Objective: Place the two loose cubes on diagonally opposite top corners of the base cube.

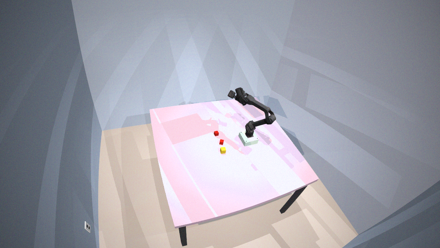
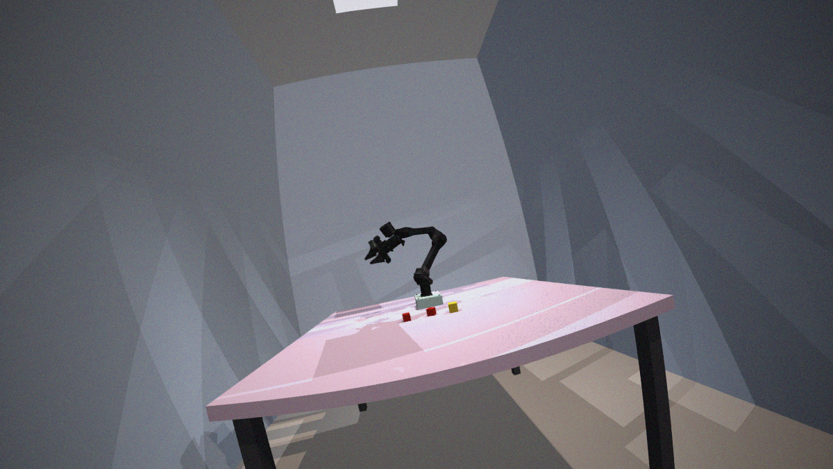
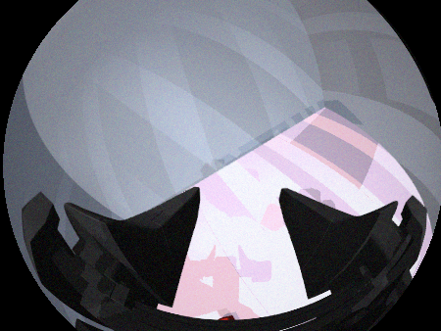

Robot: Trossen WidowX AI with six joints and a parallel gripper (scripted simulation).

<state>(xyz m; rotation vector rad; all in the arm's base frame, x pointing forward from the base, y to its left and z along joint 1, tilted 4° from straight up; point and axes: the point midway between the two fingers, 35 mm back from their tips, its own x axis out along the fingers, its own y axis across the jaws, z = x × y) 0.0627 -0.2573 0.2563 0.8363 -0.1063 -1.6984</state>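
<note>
Now: the yellow cube 370 mm to the left of my gripper tip, 280 mm below it and 210 mm ahead of it.
</note>
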